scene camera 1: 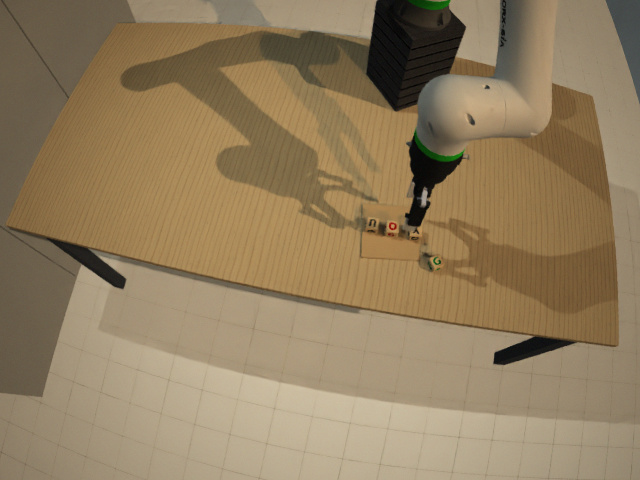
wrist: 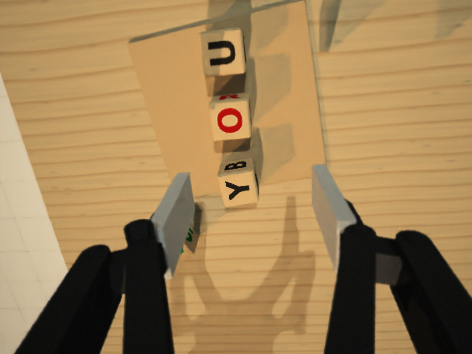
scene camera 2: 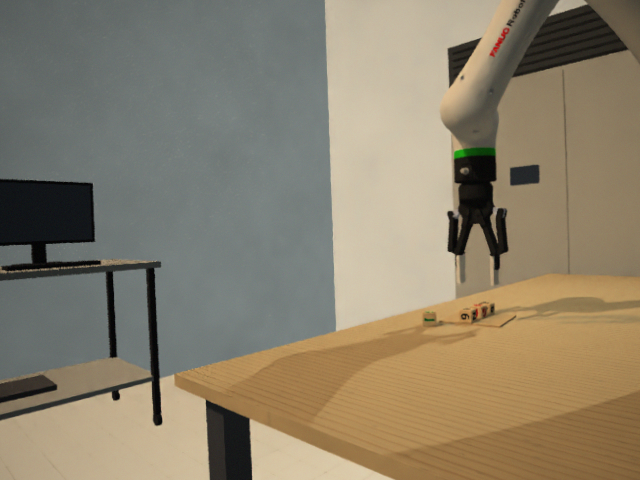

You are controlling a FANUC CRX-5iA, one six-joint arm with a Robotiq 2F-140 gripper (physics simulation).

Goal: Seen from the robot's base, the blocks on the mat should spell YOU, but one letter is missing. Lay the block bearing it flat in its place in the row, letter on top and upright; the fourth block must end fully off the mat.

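My gripper (scene camera 1: 413, 226) (scene camera 2: 478, 282) (wrist: 251, 188) is partly open and empty, pointing down above the Y end of the row. The mat (scene camera 1: 387, 250) (scene camera 2: 499, 323) (wrist: 150, 95) bears three spaced blocks. The black U block (scene camera 1: 372, 225) (wrist: 222, 52) is at one end, the red O block (scene camera 1: 391, 228) (wrist: 230, 119) in the middle, and the black Y block (scene camera 1: 414, 235) (scene camera 2: 465, 314) (wrist: 239, 190) at the mat's edge. The green G block (scene camera 1: 435, 262) (scene camera 2: 429, 319) (wrist: 189, 239) lies turned on the table off the mat, partly hidden by a finger in the wrist view.
The wooden table (scene camera 1: 206, 248) (scene camera 2: 361, 382) carries the dark ribbed robot pedestal (scene camera 1: 413, 62). The table's front edge runs beyond the G block. A side desk (scene camera 2: 129, 264) with a monitor (scene camera 2: 46, 211) stands apart from the table.
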